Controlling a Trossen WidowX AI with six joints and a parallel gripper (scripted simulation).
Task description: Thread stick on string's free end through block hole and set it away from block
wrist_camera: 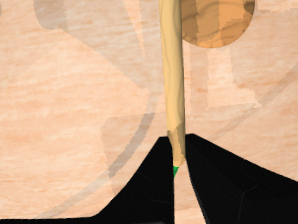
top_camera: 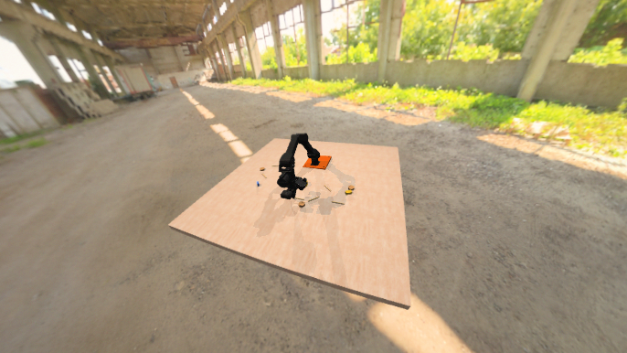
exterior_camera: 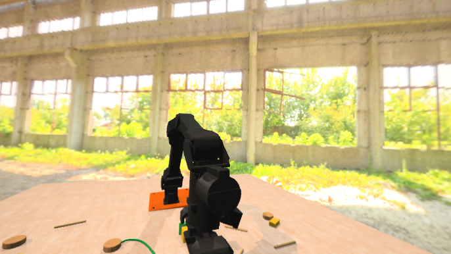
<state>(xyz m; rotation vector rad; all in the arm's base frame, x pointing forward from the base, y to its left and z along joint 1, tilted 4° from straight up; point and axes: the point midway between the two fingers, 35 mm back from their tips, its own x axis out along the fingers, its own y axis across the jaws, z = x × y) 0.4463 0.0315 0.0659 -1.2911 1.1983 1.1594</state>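
Now: gripper tip 1 cm to the right of the thin wooden stick. Also, from my gripper tip: small blue piece (8 cm behind, 33 cm to the right, 1 cm below); then small green block (20 cm behind, 1 cm to the right, 1 cm below).
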